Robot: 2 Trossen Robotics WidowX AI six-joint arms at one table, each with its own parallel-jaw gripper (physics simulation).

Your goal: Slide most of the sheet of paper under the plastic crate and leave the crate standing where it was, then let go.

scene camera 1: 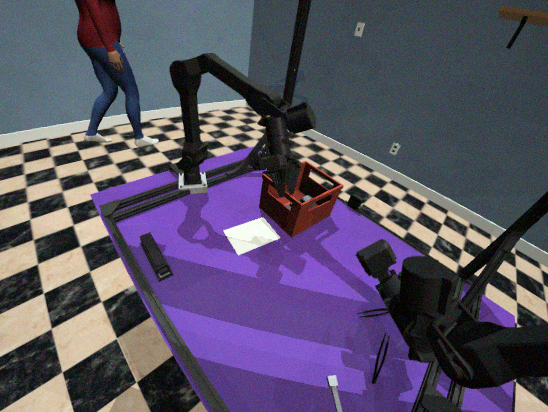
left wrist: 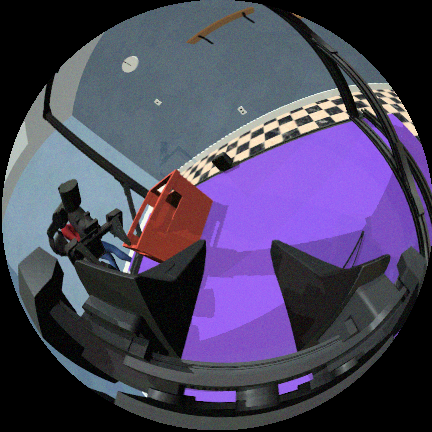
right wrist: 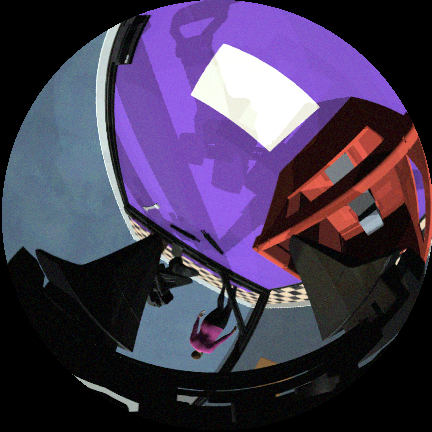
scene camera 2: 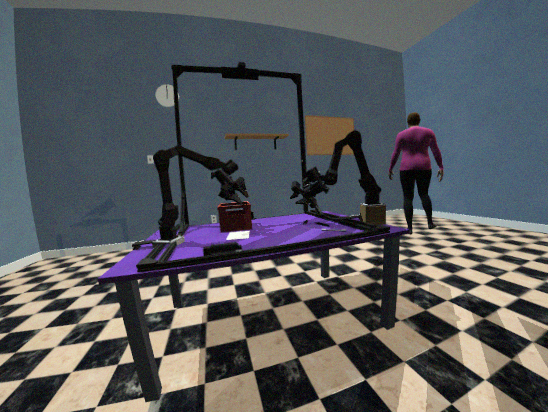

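Observation:
A red plastic crate (scene camera 1: 303, 204) (scene camera 2: 235, 218) (left wrist: 169, 225) (right wrist: 306, 169) stands on the purple table (scene camera 1: 272, 327). A white sheet of paper (scene camera 1: 251, 235) (scene camera 2: 238, 235) (right wrist: 254, 95) lies flat on the table just in front of the crate; its near corner almost touches the crate's base and none of it is under the crate. My right gripper (scene camera 1: 282, 180) (scene camera 2: 233, 194) (right wrist: 228, 241) is open and empty at the crate's near top rim, with one finger over the rim. My left gripper (scene camera 2: 297, 193) (left wrist: 238, 246) is half open and empty, hanging above the far end of the table.
A black bar (scene camera 1: 155, 255) lies near the table's left rail. Tweezers (scene camera 1: 380, 360), a second thin black tool (scene camera 1: 372, 312) and a white-tipped tool (scene camera 1: 334, 386) lie near the left arm. A small black block (scene camera 1: 354, 201) sits behind the crate. A person (scene camera 2: 415, 163) walks past.

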